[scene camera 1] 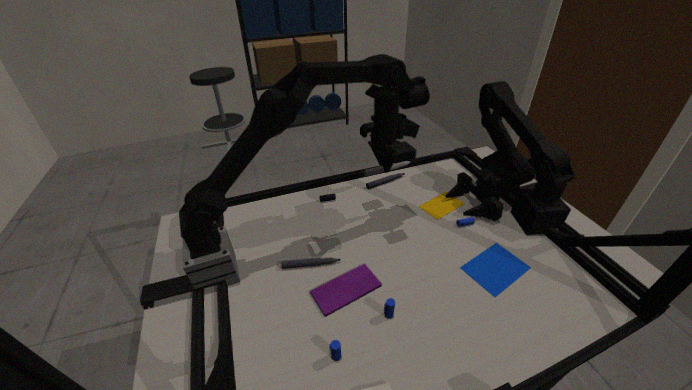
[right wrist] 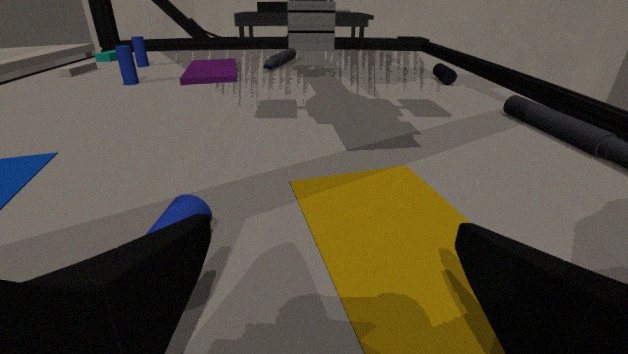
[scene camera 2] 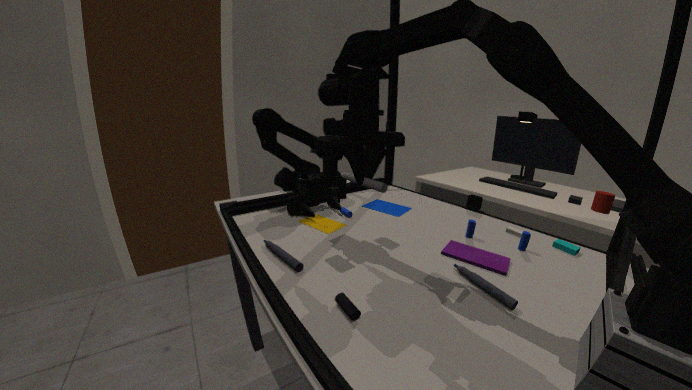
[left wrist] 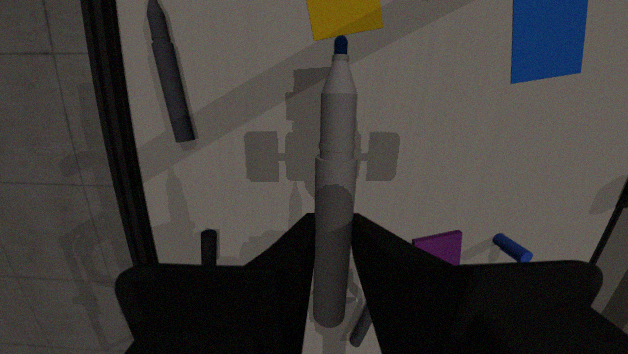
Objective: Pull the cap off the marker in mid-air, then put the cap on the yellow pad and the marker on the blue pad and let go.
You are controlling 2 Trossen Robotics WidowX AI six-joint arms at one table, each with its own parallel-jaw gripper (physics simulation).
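Frame: origin at the left arm's base, x ahead, y left, z up, level; millimetres.
Where they show: left gripper, between the fingertips: [scene camera 1: 385, 170] [scene camera 2: 363, 184] [left wrist: 332, 221]; right gripper, between the fingertips: [scene camera 1: 454, 204] [right wrist: 335, 231] [scene camera 2: 327, 212]; left arm's base, origin of its link: [scene camera 1: 205, 245] [right wrist: 309, 1] [scene camera 2: 663, 327]; right arm's base, origin of its link: [scene camera 1: 544, 198] [scene camera 2: 330, 174].
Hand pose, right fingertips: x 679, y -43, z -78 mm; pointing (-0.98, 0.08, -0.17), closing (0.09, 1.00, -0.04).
Observation:
Each offset is from my right fingertips to the top centre of the thing.
My left gripper [scene camera 1: 387, 167] [scene camera 2: 361, 181] [left wrist: 332, 221] is shut on the grey-white marker {dx -198, dy +62, dz +156 mm} [scene camera 2: 375, 184] [left wrist: 338, 120], held level above the table with its blue tip bare. The blue cap {dx -8, dy -65, dz -2 mm} [scene camera 1: 465, 221] [scene camera 2: 346, 212] [right wrist: 186, 207] lies on its side on the table, off the yellow pad {dx -16, dy +34, dz -20 mm} [scene camera 1: 435, 209] [scene camera 2: 327, 225] [left wrist: 345, 17] [right wrist: 360, 220]. My right gripper [scene camera 1: 455, 205] [scene camera 2: 327, 211] [right wrist: 335, 231] is open and low over the yellow pad's edge; one finger partly hides the cap in the right wrist view. The blue pad {dx -42, dy -223, dz -20 mm} [scene camera 1: 495, 270] [scene camera 2: 387, 207] [left wrist: 547, 40] [right wrist: 20, 175] lies flat, with nothing on it.
Two dark markers {dx -455, dy -24, dz -2 mm} [scene camera 1: 310, 262] {dx -112, dy +212, dz -1 mm} [scene camera 1: 385, 180] and a black cap {dx -328, dy +201, dz +0 mm} [scene camera 1: 327, 197] [scene camera 2: 347, 306] lie on the table. A purple block {dx -404, dy -126, dz -13 mm} [scene camera 1: 346, 290] [scene camera 2: 475, 256] lies near two upright blue cylinders {dx -346, dy -222, dz +27 mm} [scene camera 1: 389, 308] {dx -483, dy -260, dz +27 mm} [scene camera 1: 335, 350]. A teal block {dx -582, dy -359, dz -6 mm} [scene camera 2: 566, 247] lies by the table's edge.

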